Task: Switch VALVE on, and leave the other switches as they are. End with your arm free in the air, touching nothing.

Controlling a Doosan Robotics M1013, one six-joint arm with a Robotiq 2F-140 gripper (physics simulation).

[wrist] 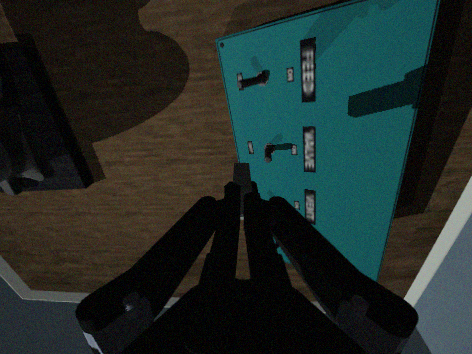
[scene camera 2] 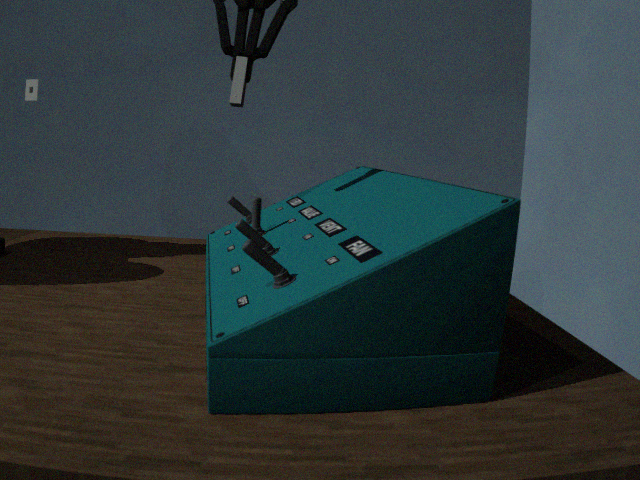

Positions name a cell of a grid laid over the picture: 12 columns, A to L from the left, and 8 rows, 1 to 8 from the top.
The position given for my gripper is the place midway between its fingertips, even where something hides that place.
Note:
I see my gripper (scene camera 2: E2) and a teal switch box (wrist: I3).
My gripper is seen too in the wrist view (wrist: G4).

